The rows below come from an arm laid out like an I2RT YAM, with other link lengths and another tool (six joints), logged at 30 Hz.
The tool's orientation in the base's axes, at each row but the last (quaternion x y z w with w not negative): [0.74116, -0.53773, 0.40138, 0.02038]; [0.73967, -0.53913, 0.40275, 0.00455]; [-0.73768, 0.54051, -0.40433, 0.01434]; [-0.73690, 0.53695, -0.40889, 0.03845]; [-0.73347, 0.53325, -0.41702, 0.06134]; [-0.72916, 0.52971, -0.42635, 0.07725]
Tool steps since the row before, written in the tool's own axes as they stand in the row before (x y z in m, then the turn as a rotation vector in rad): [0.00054, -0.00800, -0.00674, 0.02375, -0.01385, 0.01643]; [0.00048, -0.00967, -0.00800, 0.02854, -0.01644, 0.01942]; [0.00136, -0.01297, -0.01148, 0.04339, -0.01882, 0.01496]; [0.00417, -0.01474, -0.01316, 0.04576, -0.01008, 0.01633]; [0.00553, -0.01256, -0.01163, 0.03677, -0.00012, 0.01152]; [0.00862, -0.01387, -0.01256, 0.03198, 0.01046, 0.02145]
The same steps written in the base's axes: [0.00270, 0.00606, 0.00811, 0.02304, -0.02030, 0.00909]; [0.00307, 0.00720, 0.00983, 0.02734, -0.02434, 0.01105]; [0.00329, 0.00906, 0.01446, 0.02780, -0.03351, 0.02377]; [0.00310, 0.00780, 0.01837, 0.02225, -0.03966, 0.01986]; [0.00177, 0.00484, 0.01723, 0.01096, -0.03468, 0.01273]; [0.00161, 0.00295, 0.02033, 0.01011, -0.03855, -0.00203]
